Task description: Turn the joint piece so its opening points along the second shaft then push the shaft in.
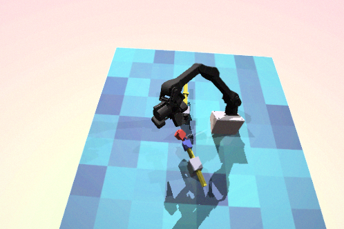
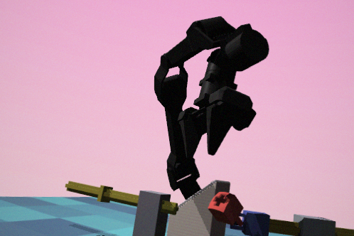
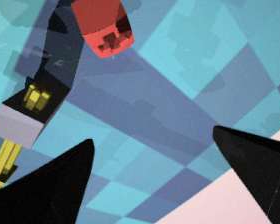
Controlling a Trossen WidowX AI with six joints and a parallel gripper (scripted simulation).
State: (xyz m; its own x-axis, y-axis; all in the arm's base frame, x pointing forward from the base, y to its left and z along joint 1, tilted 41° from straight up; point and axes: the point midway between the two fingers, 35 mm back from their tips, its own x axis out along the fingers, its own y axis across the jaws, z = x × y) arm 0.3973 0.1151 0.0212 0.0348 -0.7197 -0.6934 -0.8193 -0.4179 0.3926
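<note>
Right now the red joint piece is 8 cm below my gripper tip, 7 cm behind it and 5 cm to the left of it.
</note>
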